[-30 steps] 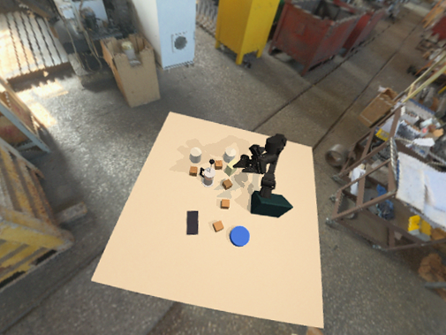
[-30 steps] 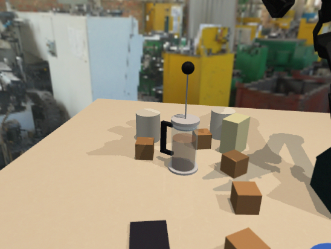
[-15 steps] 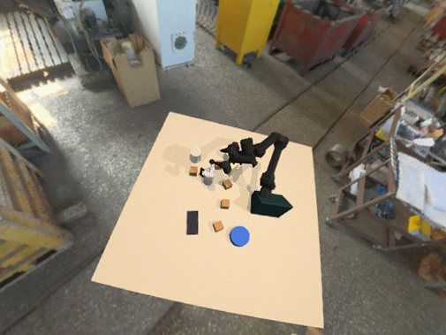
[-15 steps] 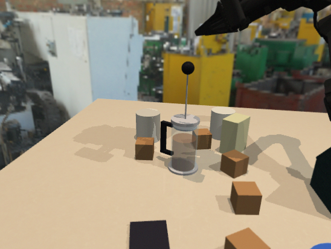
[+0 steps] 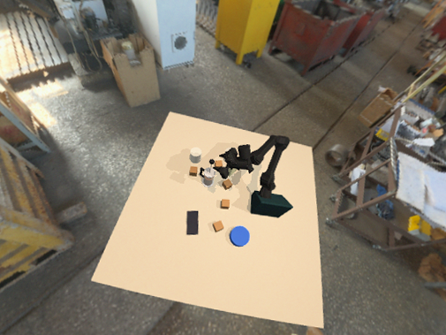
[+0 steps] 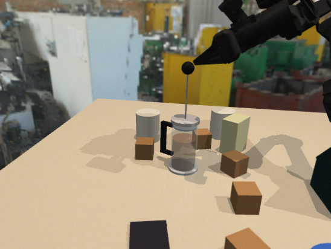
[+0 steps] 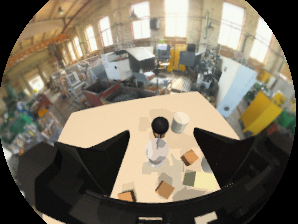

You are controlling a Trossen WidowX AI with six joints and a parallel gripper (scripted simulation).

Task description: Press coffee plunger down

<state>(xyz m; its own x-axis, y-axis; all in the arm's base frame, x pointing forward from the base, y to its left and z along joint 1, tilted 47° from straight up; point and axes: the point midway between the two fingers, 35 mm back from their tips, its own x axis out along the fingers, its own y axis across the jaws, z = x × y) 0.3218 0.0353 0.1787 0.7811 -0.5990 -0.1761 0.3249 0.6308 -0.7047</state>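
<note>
Right now my gripper tip is 40 mm short of the glass coffee press, 20 mm to the left of it and 160 mm above it. Round my gripper tip: pale green block: 140 mm behind, 120 mm to the right, 240 mm below; then blue disc: 200 mm behind, 350 mm to the left, 270 mm below; then dark flat slab: 90 mm ahead, 290 mm to the left, 290 mm below.
</note>
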